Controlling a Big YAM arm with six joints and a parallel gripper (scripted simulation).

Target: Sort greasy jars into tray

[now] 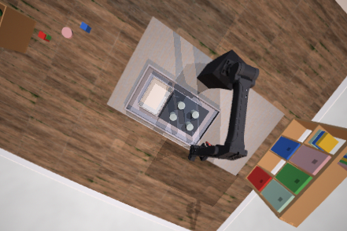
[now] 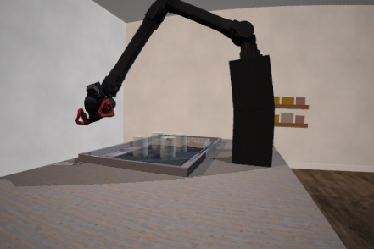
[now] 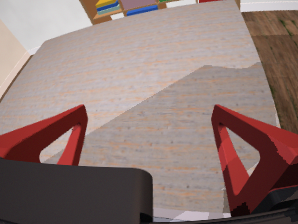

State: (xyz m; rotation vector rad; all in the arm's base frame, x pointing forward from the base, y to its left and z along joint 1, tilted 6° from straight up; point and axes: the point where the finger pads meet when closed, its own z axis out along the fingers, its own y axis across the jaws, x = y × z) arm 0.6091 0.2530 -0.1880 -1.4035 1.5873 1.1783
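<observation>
Now: hand 32 cm to the left of the dark drying mat, 19 cm past it and 18 cm above it. From my hand the other things lie so: pale tray (63 cm to the right, 24 cm behind, 17 cm below).
</observation>
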